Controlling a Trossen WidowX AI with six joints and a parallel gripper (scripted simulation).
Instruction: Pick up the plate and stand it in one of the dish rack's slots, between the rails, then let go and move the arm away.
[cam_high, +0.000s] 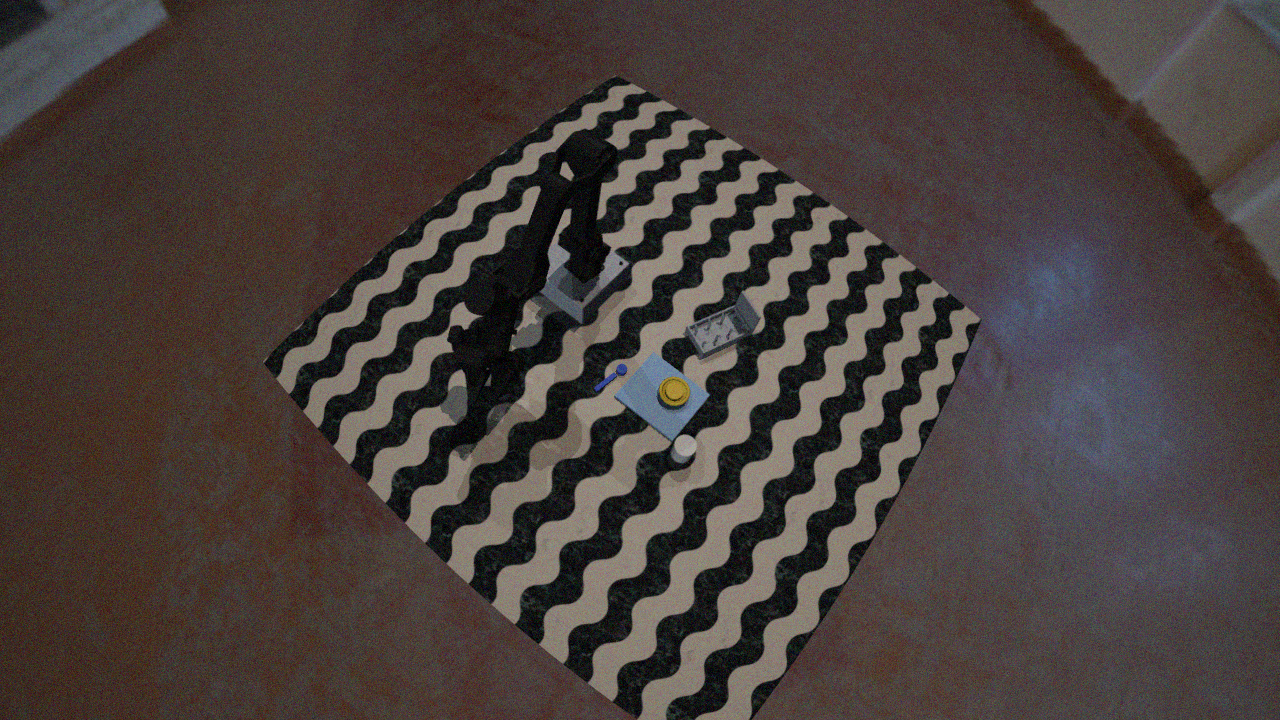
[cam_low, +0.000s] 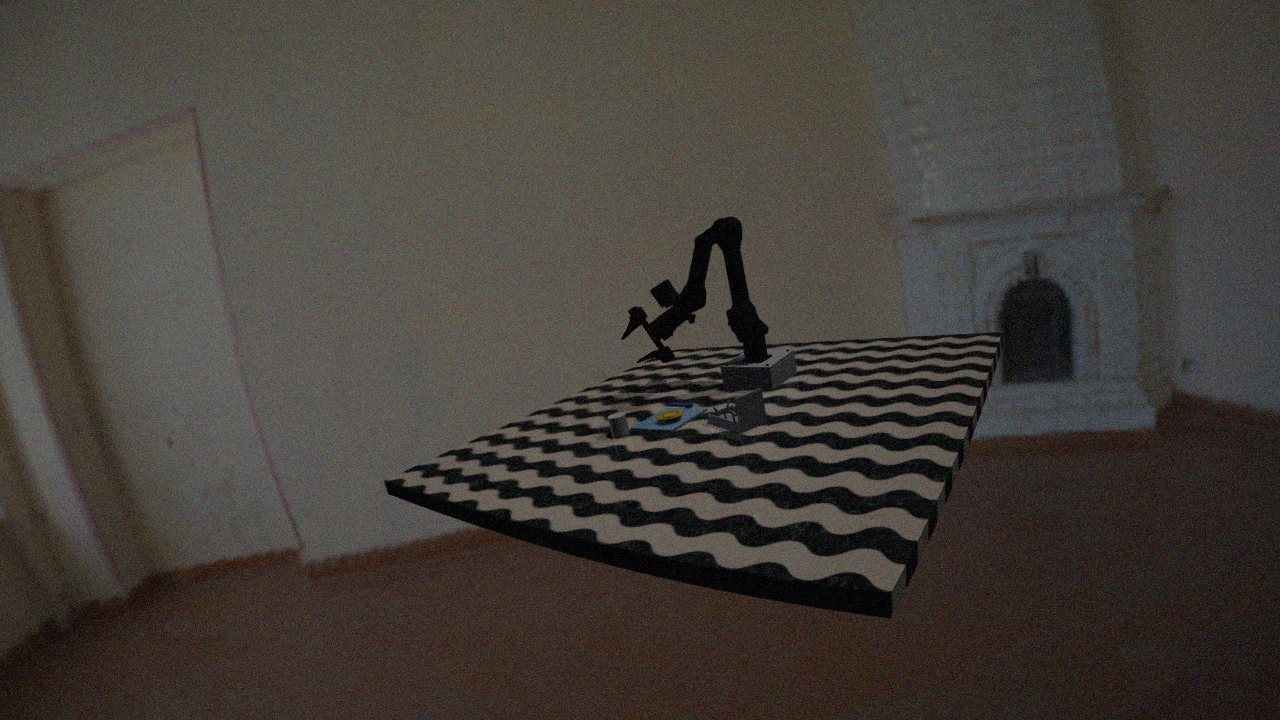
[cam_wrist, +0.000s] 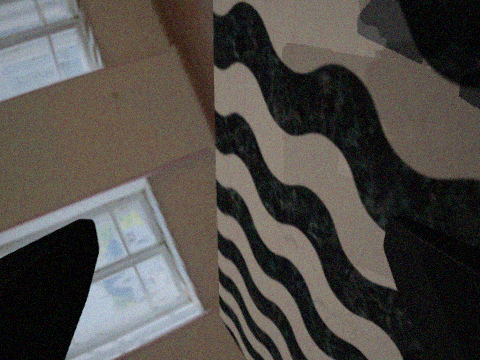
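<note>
My gripper tip is 200 mm short of the yellow plate, 320 mm to the right of it and 110 mm above it. Also, from my gripper tip: blue spoon (90 mm ahead, 260 mm to the left, 130 mm below); then white cup (300 mm ahead, 240 mm to the left, 110 mm below); then blue mat (190 mm ahead, 300 mm to the left, 130 mm below).
</note>
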